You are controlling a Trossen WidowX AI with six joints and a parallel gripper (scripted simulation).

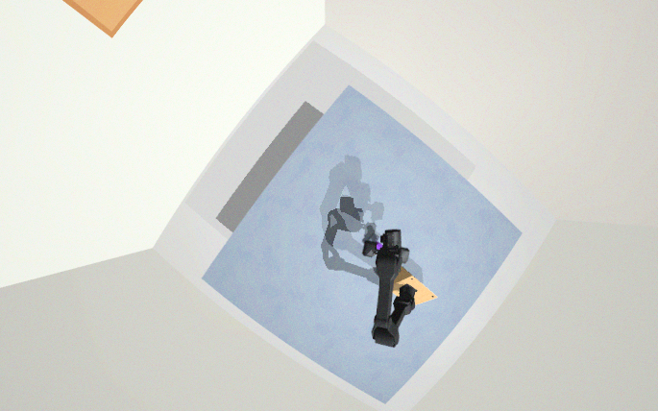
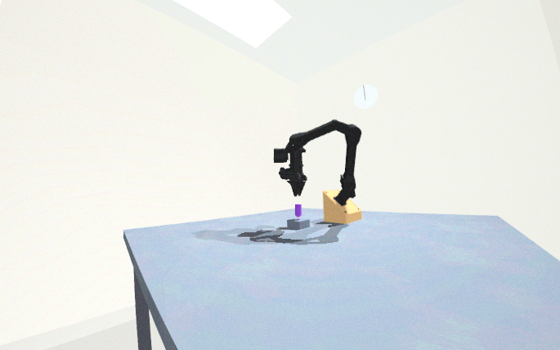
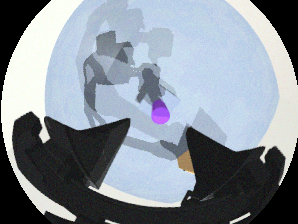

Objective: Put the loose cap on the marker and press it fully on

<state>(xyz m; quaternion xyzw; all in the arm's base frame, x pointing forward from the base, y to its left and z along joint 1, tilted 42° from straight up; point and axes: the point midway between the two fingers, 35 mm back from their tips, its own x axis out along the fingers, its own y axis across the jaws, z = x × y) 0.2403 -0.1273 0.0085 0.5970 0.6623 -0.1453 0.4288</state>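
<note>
Now: the purple cap 60 mm below my gripper tip. The rest, counted from my gripper tip: grey holder block 120 mm below.
</note>
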